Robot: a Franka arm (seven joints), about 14 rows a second.
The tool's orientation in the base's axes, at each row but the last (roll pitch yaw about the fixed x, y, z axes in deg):
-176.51 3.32 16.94
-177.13 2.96 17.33
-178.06 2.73 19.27
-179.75 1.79 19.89
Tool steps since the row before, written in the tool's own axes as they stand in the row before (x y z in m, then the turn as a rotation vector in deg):
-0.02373 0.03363 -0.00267 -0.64 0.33 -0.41
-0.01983 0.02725 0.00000 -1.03 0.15 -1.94
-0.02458 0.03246 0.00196 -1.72 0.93 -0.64
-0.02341 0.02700 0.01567 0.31 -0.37 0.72
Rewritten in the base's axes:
-0.01280 -0.03916 0.00199 -0.49 -0.52 0.43
-0.01086 -0.03190 -0.00034 -0.81 -0.51 1.98
-0.01263 -0.03871 -0.00188 -1.28 -1.46 0.69
-0.01330 -0.03345 -0.01505 0.14 0.45 -0.73

